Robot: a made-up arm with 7 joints.
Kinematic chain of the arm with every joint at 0, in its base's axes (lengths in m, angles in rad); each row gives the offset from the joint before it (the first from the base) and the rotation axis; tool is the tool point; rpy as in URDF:
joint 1: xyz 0 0 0 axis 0.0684 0.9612 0.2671
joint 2: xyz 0 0.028 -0.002 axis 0.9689 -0.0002 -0.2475
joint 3: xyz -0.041 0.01 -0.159 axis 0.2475 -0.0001 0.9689
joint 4: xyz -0.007 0 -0.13 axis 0.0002 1 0
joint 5: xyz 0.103 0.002 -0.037 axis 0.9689 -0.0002 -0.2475
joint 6: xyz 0.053 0 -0.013 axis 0.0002 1 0
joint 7: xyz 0.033 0 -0.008 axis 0.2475 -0.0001 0.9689
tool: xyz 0 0 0 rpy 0 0.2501 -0.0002
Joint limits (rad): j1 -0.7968..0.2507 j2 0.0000..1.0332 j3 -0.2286..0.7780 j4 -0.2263..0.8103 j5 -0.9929..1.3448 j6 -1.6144..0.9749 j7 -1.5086..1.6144
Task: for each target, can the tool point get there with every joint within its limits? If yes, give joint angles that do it. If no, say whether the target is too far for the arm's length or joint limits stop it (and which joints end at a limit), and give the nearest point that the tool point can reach.
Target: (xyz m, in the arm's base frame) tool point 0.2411 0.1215 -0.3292
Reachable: yes | joints -0.3241 0.3144 0.0171 0.3481 0.7708 -0.3700 0.0663
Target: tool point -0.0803 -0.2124 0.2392
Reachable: no: joint limits stop it (at a limit: joint 1, joint 2, joint 3, joint 4) | nearest point 0.2617 -0.0693 -0.1184 | short by 0.515 m
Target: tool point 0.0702 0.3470 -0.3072
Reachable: yes | joints 0.0519 0.6064 0.5108 0.5254 0.5430 0.1591 0.5383
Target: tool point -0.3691 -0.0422 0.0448
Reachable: no: joint limits stop it (at a limit: joint 1, joint 2, joint 3, joint 4, joint 6) | nearest point -0.0285 0.1865 -0.2612 | short by 0.512 m
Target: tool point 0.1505 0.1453 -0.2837
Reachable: yes | joints -0.0626 0.1538 0.3284 -0.0736 -0.0624 -0.7822 0.5392
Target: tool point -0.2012 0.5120 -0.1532
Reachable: no: too far | nearest point -0.0509 0.4493 -0.1952 | short by 0.168 m
